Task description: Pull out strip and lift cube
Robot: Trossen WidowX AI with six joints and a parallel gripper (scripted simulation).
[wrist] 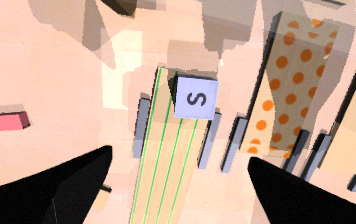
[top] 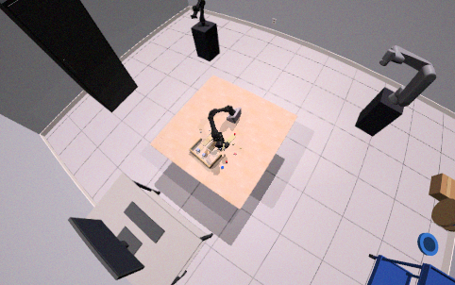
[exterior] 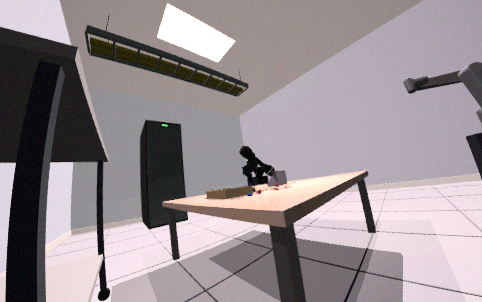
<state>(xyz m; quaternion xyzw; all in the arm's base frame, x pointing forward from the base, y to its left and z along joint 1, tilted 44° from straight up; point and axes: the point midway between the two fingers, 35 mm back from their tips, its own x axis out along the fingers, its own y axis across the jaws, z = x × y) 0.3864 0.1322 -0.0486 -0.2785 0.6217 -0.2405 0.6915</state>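
My gripper tip is 100 mm past the tan block, 80 mm to the right of it and 60 mm above it. Round my gripper tip: pink block (10 mm behind, 160 mm to the left, 60 mm below).
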